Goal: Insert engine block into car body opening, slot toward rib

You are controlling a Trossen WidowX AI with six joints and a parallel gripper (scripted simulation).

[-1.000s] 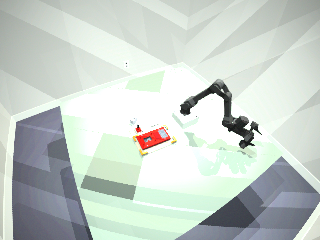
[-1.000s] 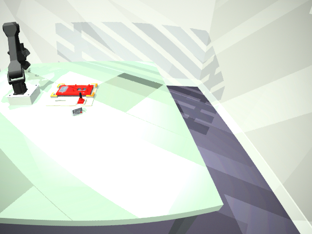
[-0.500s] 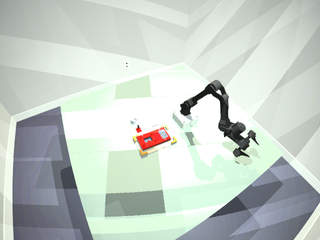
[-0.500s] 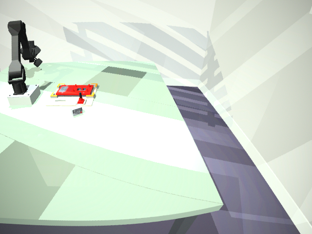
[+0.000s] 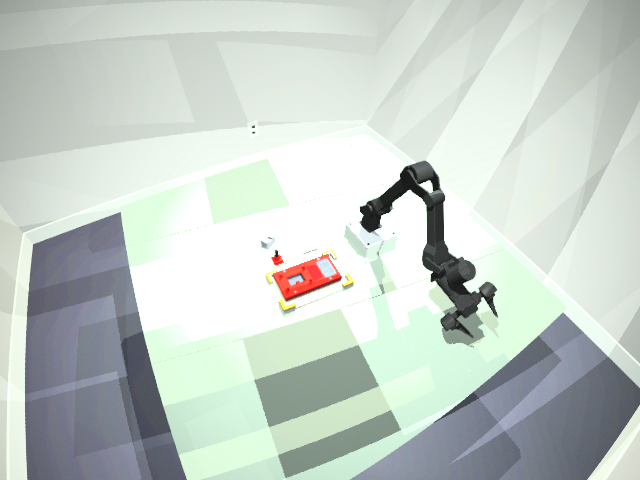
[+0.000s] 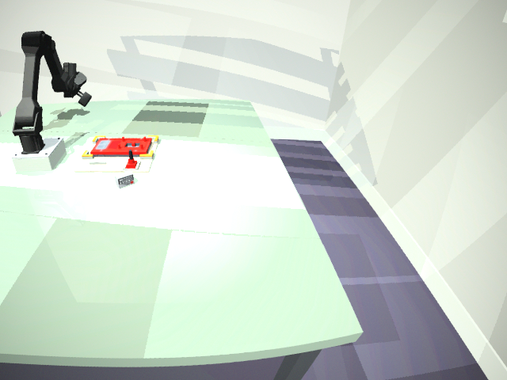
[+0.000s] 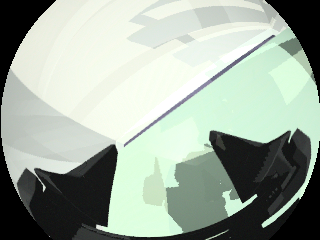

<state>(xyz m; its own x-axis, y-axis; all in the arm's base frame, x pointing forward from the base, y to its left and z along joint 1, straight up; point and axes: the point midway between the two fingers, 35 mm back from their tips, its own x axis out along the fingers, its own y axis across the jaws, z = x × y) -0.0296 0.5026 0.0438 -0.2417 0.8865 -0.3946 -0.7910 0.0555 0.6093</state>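
My gripper tip is 66 cm to the left of the grey engine block, 39 cm short of it and 6 cm above it.
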